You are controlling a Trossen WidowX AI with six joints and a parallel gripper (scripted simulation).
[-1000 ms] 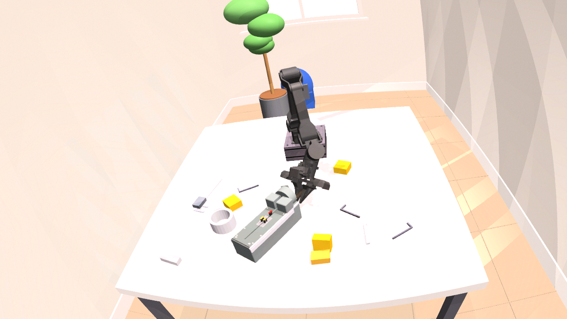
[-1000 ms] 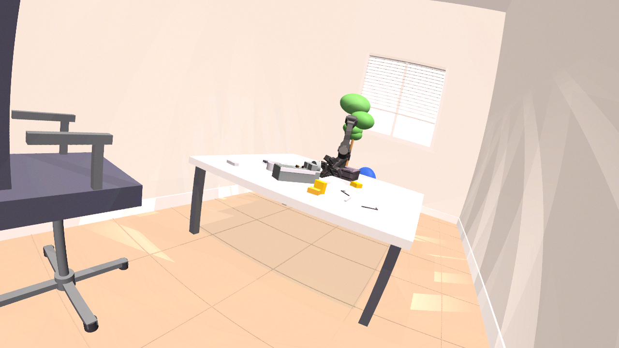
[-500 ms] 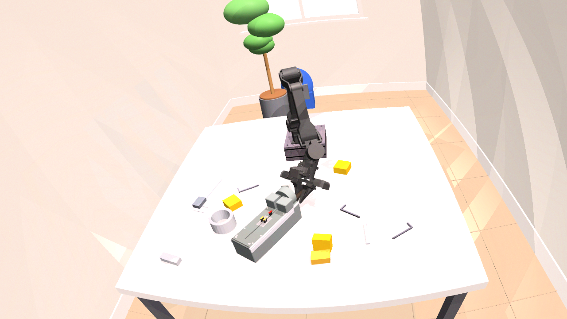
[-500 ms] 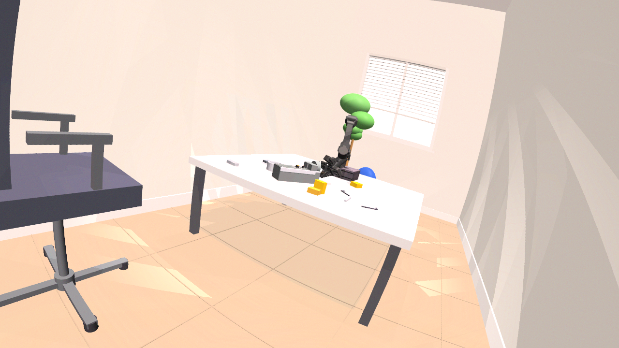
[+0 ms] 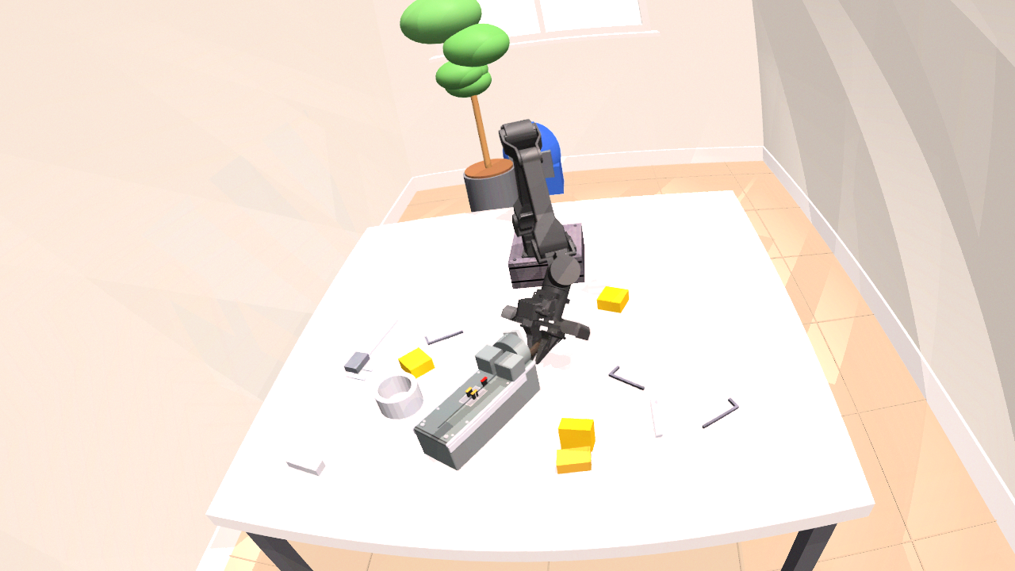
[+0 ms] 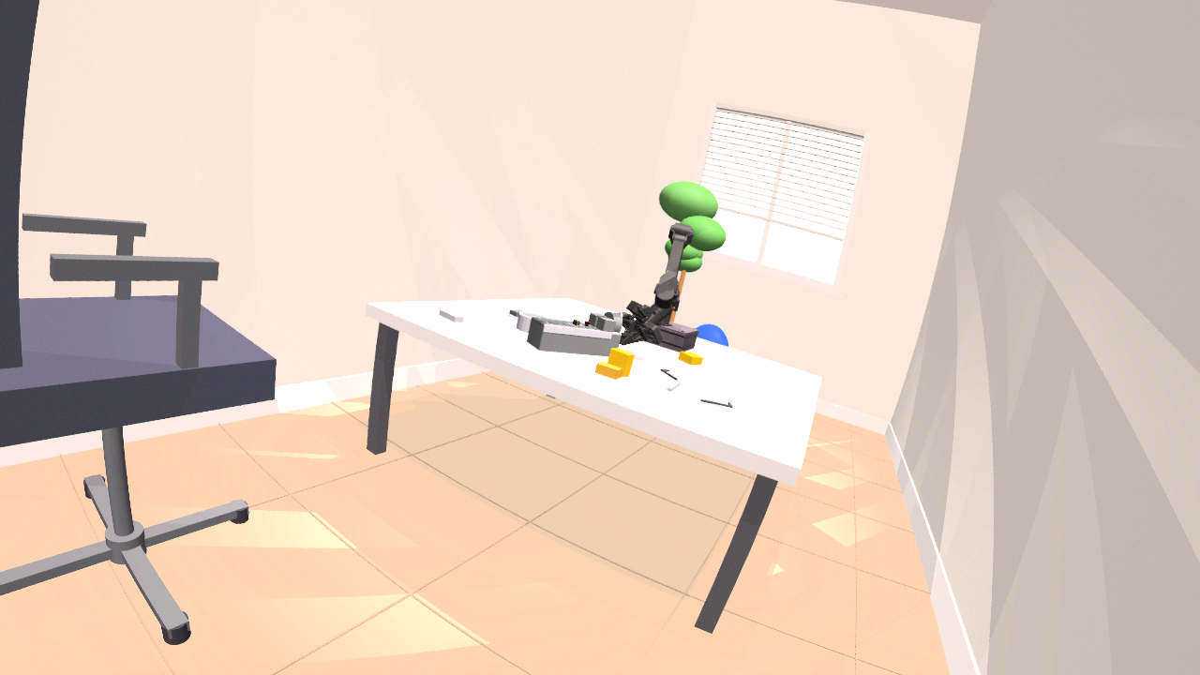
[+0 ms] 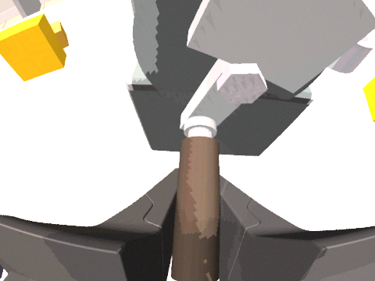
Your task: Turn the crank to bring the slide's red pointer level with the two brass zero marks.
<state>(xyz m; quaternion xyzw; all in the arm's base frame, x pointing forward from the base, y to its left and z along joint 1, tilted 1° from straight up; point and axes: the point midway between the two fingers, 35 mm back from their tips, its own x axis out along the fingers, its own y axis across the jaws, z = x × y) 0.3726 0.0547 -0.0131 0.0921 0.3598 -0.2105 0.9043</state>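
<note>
Right now the brown crank handle is 20 mm behind my gripper tip, 10 mm to the left of it and 30 mm above it. Also, from my gripper tip: red pointer (110 mm ahead, 70 mm to the right, 50 mm above).
</note>
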